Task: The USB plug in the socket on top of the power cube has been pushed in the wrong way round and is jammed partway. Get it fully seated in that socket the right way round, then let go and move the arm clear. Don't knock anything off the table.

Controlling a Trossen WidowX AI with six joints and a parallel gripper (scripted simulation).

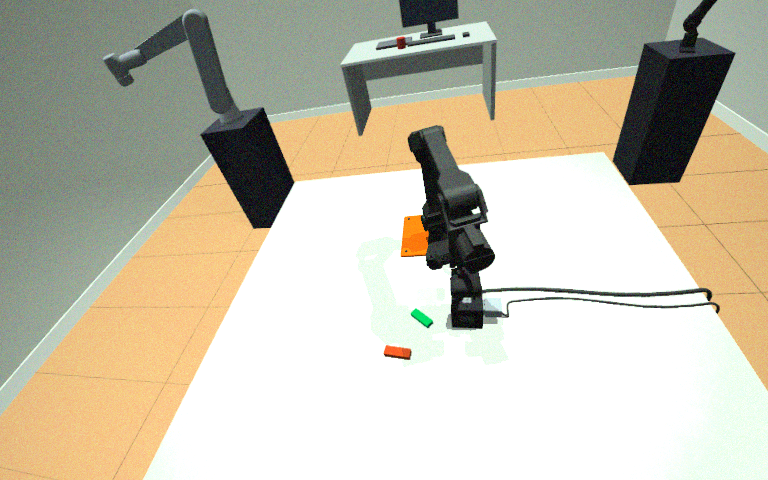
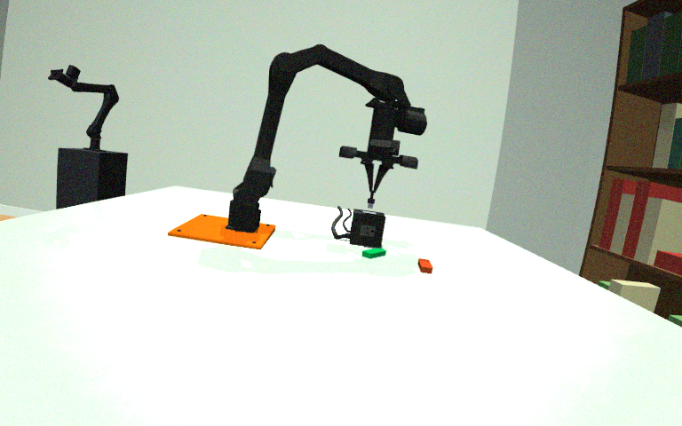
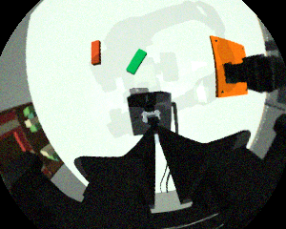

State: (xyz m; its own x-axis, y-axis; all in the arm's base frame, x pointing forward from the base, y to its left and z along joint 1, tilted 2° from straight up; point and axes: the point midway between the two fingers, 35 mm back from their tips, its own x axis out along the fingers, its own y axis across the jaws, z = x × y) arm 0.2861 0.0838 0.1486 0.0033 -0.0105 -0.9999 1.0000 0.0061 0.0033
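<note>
Now: the usb plug 20 mm below my gripper tip. Also, from my gripper tip: green block: 120 mm to the right, 120 mm below, 10 mm ahead; then red block: 170 mm to the right, 120 mm below, 110 mm ahead.
</note>
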